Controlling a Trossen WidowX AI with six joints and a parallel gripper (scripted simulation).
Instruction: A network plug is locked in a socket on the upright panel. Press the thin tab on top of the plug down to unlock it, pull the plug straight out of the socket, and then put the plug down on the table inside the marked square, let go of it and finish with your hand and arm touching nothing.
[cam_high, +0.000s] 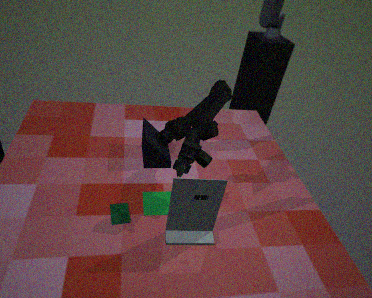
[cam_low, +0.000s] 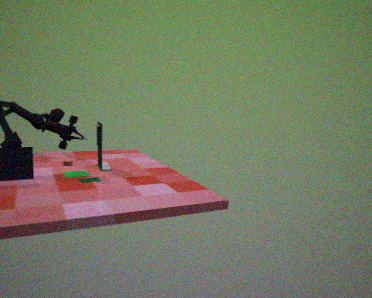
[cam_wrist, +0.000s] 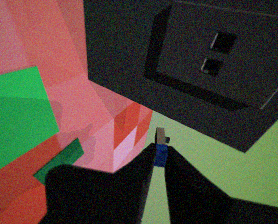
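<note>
My gripper tip is 5 cm past the bright green square, 5 cm to the left of it and 18 cm above it. From my gripper tip the other things lie so: blue network plug: 1 cm ahead; upright dark panel: 11 cm ahead, 4 cm to the left, 6 cm below.
</note>
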